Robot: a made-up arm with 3 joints.
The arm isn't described. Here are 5 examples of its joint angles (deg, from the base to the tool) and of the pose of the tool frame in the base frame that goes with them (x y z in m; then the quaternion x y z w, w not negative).
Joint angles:
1: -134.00 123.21 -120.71
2: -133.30 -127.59 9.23
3: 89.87 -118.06 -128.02
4: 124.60 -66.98 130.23
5: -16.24 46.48 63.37
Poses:
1: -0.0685 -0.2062 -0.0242 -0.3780 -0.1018 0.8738 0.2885
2: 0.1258 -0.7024 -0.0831 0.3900 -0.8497 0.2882 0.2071
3: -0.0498 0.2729 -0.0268 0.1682 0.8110 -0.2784 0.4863
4: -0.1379 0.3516 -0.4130 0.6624 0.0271 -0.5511 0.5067
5: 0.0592 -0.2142 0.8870 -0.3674 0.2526 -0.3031 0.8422
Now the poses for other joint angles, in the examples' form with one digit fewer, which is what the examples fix.
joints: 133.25 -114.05 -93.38
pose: 0.091 0.048 -0.226 -0.186 0.770 -0.332 0.512
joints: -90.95 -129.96 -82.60
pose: 0.077 -0.321 0.429 0.422 -0.066 0.904 0.024
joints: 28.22 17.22 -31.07
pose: 0.021 0.057 0.695 0.025 -0.074 -0.130 0.988
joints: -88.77 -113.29 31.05
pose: 0.112 -0.728 0.413 0.265 -0.723 0.419 0.482
